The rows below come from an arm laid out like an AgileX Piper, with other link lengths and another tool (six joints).
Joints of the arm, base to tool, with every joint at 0 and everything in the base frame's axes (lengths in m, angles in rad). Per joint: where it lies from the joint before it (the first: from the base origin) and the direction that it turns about. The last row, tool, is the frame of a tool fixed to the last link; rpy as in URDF.
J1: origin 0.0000 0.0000 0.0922 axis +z
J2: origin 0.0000 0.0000 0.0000 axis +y
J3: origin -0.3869 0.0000 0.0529 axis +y
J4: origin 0.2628 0.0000 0.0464 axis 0.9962 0 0.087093
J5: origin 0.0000 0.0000 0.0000 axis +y
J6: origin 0.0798 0.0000 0.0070 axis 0.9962 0 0.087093
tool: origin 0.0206 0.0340 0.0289 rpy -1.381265 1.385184 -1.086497
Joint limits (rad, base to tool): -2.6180..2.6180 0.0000..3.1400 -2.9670..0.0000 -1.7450..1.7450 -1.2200..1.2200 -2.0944..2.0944
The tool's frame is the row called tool.
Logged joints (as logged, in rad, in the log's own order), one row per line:
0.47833, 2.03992, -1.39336, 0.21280, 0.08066, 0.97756
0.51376, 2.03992, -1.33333, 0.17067, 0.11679, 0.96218
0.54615, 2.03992, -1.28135, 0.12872, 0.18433, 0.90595
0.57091, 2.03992, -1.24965, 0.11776, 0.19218, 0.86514
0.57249, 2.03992, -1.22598, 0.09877, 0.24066, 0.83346
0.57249, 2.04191, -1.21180, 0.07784, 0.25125, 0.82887
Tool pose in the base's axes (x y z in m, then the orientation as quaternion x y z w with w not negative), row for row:
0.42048, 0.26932, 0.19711, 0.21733, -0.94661, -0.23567, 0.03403
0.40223, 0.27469, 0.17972, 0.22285, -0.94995, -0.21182, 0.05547
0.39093, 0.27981, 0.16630, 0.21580, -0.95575, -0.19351, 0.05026
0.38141, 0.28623, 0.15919, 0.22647, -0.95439, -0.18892, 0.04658
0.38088, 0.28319, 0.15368, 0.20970, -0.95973, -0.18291, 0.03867
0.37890, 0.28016, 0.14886, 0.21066, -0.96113, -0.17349, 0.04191
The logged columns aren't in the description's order. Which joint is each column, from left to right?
Columns, left to right: J1, J2, J3, J4, J6, J5.
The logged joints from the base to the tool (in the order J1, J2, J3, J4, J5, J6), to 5 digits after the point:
0.47833, 2.03992, -1.39336, 0.21280, 0.97756, 0.08066
0.51376, 2.03992, -1.33333, 0.17067, 0.96218, 0.11679
0.54615, 2.03992, -1.28135, 0.12872, 0.90595, 0.18433
0.57091, 2.03992, -1.24965, 0.11776, 0.86514, 0.19218
0.57249, 2.03992, -1.22598, 0.09877, 0.83346, 0.24066
0.57249, 2.04191, -1.21180, 0.07784, 0.82887, 0.25125

